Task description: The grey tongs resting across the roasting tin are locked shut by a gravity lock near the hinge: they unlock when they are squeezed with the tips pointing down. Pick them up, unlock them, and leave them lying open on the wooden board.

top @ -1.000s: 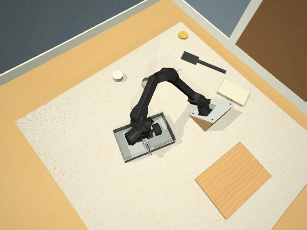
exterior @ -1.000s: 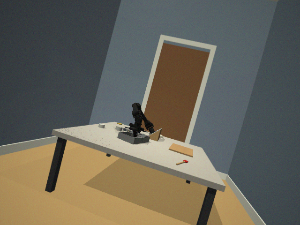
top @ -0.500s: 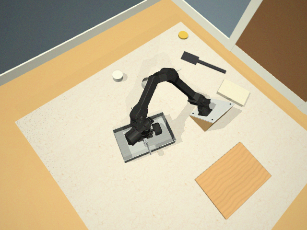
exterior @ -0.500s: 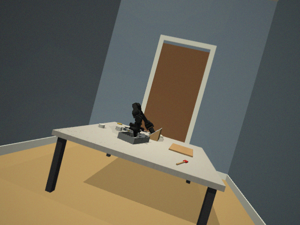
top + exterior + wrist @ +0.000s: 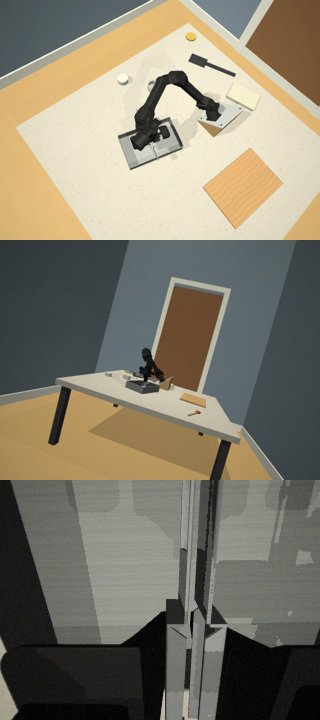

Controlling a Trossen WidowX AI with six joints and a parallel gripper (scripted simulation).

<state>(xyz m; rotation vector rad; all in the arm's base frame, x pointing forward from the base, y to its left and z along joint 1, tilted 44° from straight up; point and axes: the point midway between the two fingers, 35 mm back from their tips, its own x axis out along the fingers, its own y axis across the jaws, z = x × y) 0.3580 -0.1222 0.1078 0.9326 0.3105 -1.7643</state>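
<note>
The roasting tin lies 20 mm behind my gripper tip and 50 mm below it. From my gripper tip the other things lie so: white cylinder (200 mm behind, 400 mm to the right, 60 mm below); then wooden board (180 mm behind, 500 mm to the left, 70 mm below); then lock piece (40 mm behind, 80 mm to the right, 40 mm above).
</note>
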